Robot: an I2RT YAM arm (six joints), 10 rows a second.
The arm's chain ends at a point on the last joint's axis. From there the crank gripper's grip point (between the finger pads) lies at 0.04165 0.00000 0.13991 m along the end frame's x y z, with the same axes.
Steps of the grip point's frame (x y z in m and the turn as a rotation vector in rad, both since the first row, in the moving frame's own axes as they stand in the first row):
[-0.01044, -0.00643, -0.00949, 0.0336, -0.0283, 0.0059]
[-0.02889, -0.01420, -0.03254, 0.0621, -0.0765, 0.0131]
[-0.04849, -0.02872, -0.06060, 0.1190, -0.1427, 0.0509]
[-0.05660, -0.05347, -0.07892, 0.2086, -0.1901, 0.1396]
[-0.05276, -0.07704, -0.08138, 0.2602, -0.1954, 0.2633]
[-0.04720, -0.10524, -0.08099, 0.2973, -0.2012, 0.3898]
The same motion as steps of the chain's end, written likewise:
[-0.00648, -0.00194, -0.01054, 0.0336, -0.0283, 0.0059]
[-0.01814, -0.00590, -0.03506, 0.0621, -0.0765, 0.0131]
[-0.02859, -0.01342, -0.06422, 0.1190, -0.1427, 0.0509]
[-0.03131, -0.02782, -0.08178, 0.2086, -0.1901, 0.1396]
[-0.02873, -0.04775, -0.08339, 0.2602, -0.1954, 0.2633]
[-0.02435, -0.07447, -0.08253, 0.2973, -0.2012, 0.3898]

